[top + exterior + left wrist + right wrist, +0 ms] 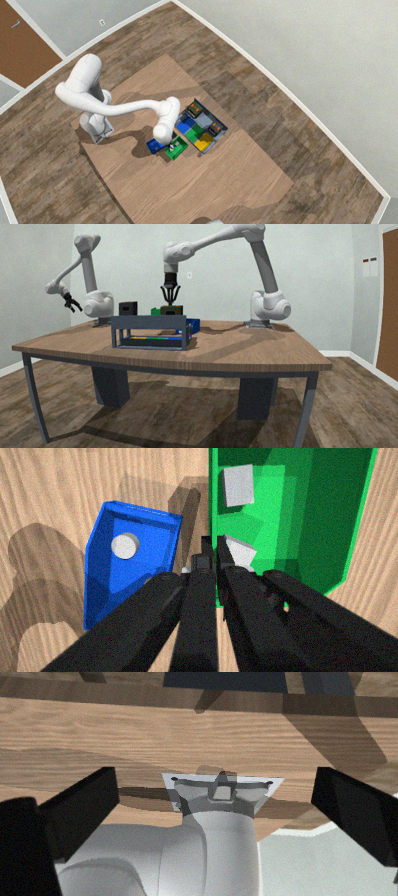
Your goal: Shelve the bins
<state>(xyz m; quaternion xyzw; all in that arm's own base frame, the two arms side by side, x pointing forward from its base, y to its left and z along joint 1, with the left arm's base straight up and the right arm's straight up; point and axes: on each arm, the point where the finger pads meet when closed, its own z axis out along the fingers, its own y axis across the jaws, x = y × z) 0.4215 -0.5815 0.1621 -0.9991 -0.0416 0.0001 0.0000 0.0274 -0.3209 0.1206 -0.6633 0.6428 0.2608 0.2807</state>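
My left gripper is now 5 cm to the left of the green bin, 4 cm above it and 2 cm short of it. From my left hand the other things lie so: blue bin 13 cm below, 10 cm to the left, 7 cm behind; then grey shelf 28 cm ahead, 9 cm below, 3 cm to the right; then round part 15 cm below, 12 cm to the left, 3 cm behind.
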